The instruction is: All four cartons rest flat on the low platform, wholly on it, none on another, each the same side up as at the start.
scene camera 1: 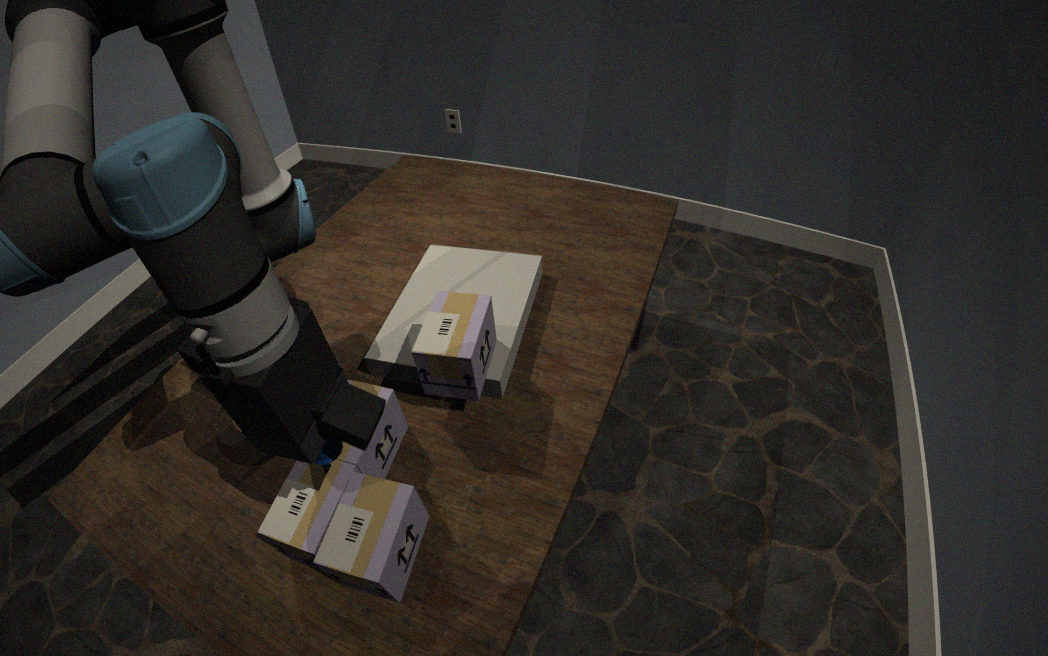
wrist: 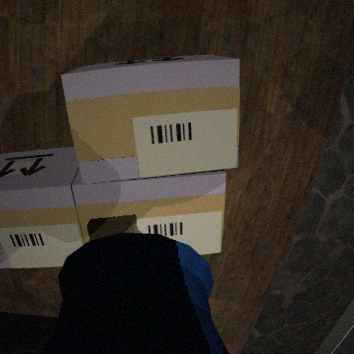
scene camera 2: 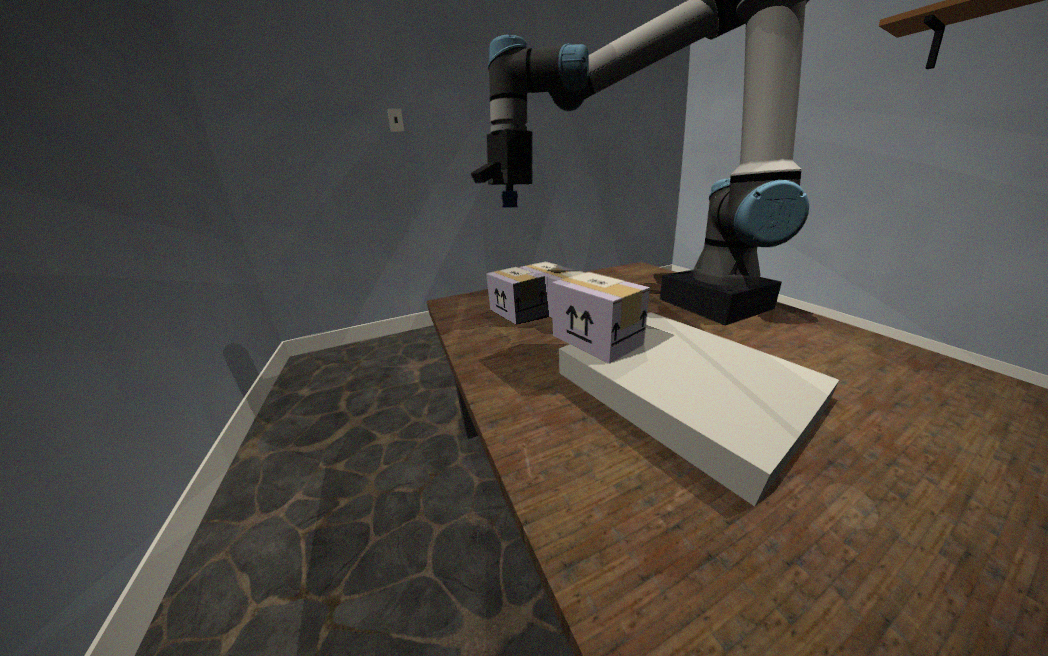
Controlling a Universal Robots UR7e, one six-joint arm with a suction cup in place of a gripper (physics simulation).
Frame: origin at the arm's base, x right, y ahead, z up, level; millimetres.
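Where they show: end effector, tool point: (scene camera 1: 325, 449) (wrist: 136, 291) (scene camera 2: 509, 206); arm's base, origin of the base link: (scene camera 2: 724, 278).
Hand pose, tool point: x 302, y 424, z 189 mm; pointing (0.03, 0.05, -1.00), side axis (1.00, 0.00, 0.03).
Note:
Things, the pixels of their top centre, and the offset from my tool point. Level surfaces: height alone.
- lilac carton, middle of its top: (scene camera 1: 452, 322) (scene camera 2: 598, 284) dz -111, dx -291, dy +25 mm
- white low platform, middle of its top: (scene camera 2: 689, 363) (scene camera 1: 459, 302) dz -210, dx -434, dy -22 mm
- second carton, middle of its top: (wrist: 156, 123) (scene camera 1: 364, 523) (scene camera 2: 514, 274) dz -159, dx +14, dy -6 mm
- third carton, middle of its top: (wrist: 13, 232) (scene camera 1: 348, 418) dz -159, dx -128, dy -89 mm
- wooden table, its level: dz -258 mm
One lilac carton (scene camera 1: 456, 336) (scene camera 2: 591, 313) rests upright on one end of the white low platform (scene camera 1: 483, 270) (scene camera 2: 719, 379) and appears to stick out slightly past its edge. Three cartons stand upright on the table, close together. One carton (scene camera 1: 297, 506) (wrist: 155, 197) has a second carton (scene camera 1: 375, 533) (scene camera 2: 502, 297) (wrist: 160, 125) beside it and a third carton (scene camera 1: 390, 437) (wrist: 37, 200) at its end, partly hidden by the arm. The suction gripper (scene camera 1: 324, 457) (scene camera 2: 508, 199) (wrist: 135, 260) is open, holds nothing and hangs above the table cartons, apart from them.
The wooden table (scene camera 1: 525, 185) (scene camera 2: 533, 456) carries the platform and cartons. Its long edge lies near the platform and the cartons, with stone floor beyond. The arm's black base block (scene camera 2: 719, 297) stands behind the platform in the second scene view.

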